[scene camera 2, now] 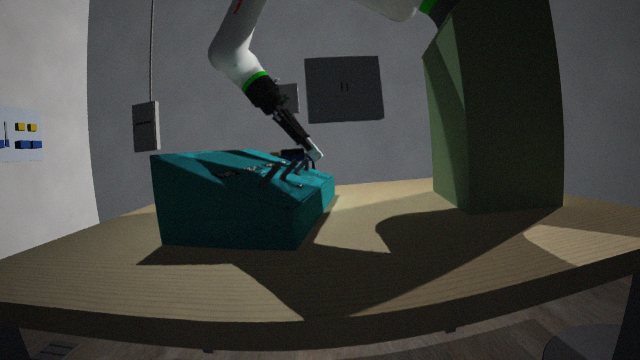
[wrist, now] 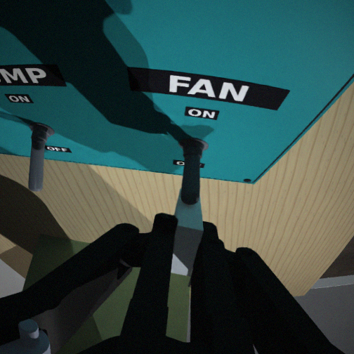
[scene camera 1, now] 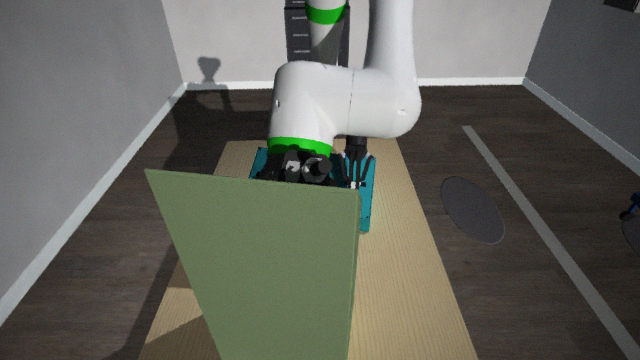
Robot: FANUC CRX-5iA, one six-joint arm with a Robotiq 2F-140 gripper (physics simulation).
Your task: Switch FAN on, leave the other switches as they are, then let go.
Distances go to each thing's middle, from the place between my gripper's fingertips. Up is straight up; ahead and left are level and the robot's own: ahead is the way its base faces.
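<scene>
There is a teal switch box (scene camera 1: 365, 187), and I see my gripper 40 mm above it. My gripper is also 110 mm to the right of the box and 180 mm short of it.
</scene>
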